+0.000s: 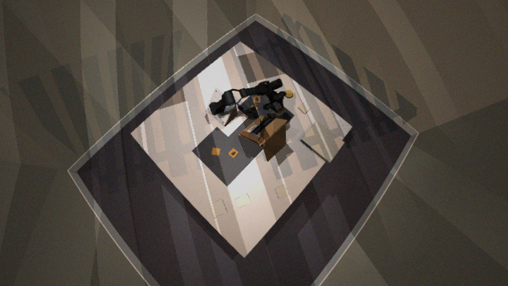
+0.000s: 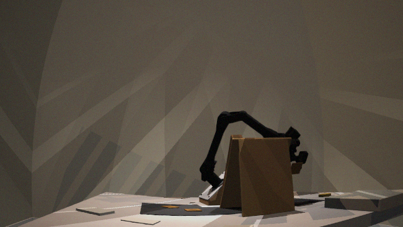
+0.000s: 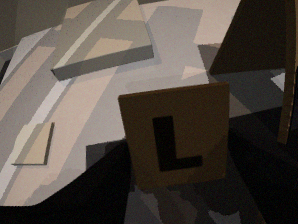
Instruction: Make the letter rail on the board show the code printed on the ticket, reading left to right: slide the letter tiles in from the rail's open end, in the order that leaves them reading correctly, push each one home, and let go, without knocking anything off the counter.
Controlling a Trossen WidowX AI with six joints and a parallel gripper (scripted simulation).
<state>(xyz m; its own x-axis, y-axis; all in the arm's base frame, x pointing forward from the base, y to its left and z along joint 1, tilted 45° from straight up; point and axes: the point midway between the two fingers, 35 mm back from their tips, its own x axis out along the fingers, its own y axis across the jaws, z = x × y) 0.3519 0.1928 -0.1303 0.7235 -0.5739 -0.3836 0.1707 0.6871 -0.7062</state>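
Right now the white ticket is 21 cm to the right of my gripper tip, 9 cm behind it and 8 cm below it. From my gripper tip the other things lie so: yellow object 25 cm to the left, 15 cm below, 6 cm behind; letter tile right at my gripper tip; dark mat 24 cm to the right, 17 cm behind, 16 cm below.
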